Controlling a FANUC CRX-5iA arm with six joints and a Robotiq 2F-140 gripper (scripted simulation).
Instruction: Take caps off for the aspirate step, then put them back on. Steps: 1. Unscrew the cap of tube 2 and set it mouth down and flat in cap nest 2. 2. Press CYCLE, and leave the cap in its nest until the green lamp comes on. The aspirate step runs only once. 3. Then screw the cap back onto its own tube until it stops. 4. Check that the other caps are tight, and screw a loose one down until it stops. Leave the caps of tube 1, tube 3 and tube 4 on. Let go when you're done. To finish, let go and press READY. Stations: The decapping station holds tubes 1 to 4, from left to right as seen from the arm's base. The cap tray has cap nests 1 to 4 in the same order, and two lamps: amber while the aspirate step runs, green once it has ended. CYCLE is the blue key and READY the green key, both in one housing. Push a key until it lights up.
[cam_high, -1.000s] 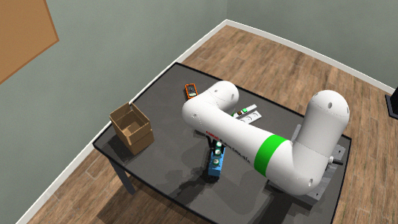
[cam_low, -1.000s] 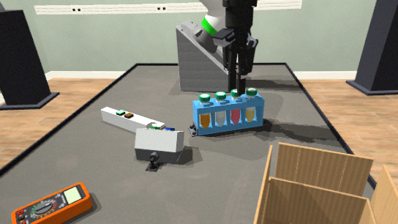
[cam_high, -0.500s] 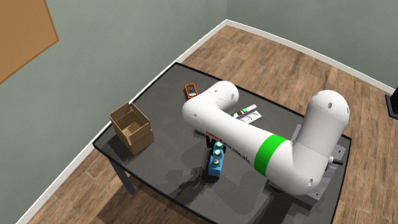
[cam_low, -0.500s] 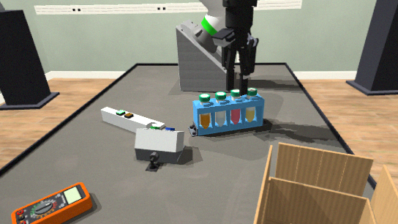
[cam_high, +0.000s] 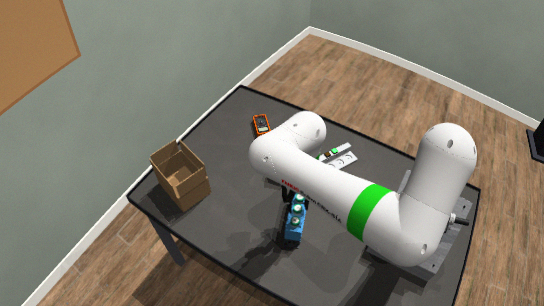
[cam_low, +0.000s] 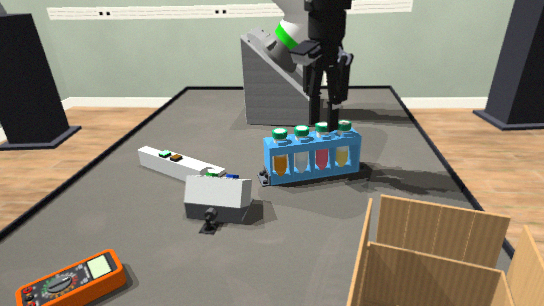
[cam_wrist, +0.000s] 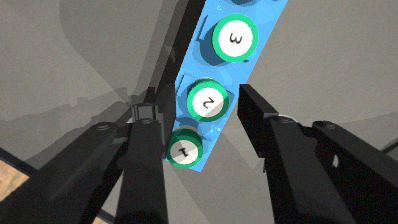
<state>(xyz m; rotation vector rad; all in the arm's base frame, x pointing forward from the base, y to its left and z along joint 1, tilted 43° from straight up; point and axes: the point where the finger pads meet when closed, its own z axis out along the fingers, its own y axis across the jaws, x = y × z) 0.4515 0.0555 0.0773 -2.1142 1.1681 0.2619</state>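
Now: hand 3 cm above the cap 2. Round my hand: cap 1 (1 cm behind, 5 cm to the left, 3 cm below); cap 4 (2 cm ahead, 10 cm to the right, 3 cm below); cap 3 (1 cm ahead, 5 cm to the right, 3 cm below).
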